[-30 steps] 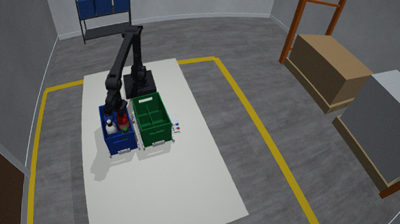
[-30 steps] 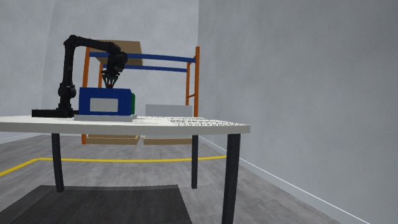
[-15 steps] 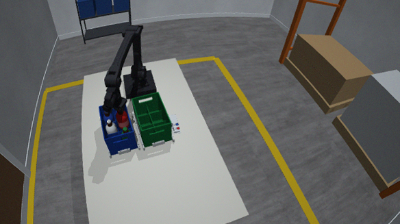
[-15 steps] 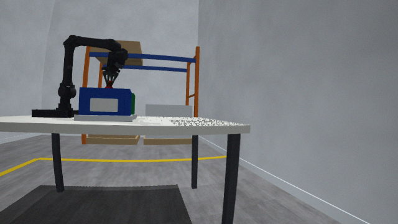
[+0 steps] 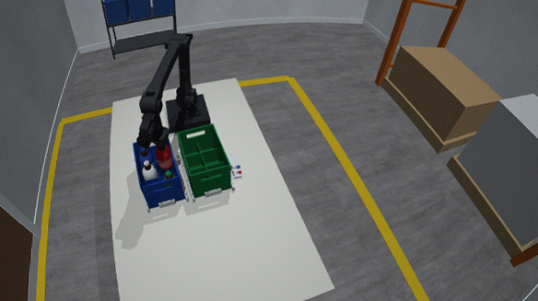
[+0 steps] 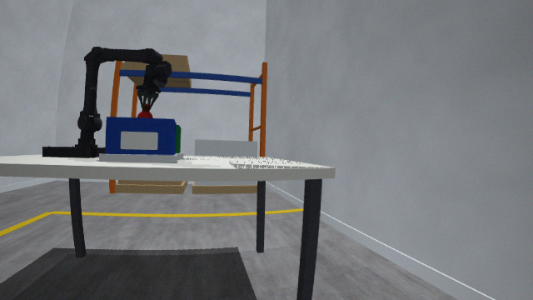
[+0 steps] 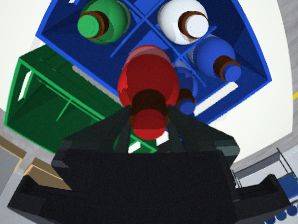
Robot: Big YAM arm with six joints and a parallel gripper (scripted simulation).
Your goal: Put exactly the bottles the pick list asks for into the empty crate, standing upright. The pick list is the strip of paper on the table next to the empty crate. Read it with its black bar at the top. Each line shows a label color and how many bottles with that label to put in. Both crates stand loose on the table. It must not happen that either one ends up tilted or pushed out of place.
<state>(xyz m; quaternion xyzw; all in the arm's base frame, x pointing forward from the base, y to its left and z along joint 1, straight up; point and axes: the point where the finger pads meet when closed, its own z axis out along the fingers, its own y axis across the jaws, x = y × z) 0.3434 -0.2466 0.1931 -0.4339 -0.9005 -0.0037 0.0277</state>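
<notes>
The red bottle is 6 cm below my hand. Also, from my hand: blue crate: 5 cm to the right, 16 cm below; then blue bottle: 8 cm behind, 15 cm below; then white bottle: 9 cm to the right, 15 cm below.
</notes>
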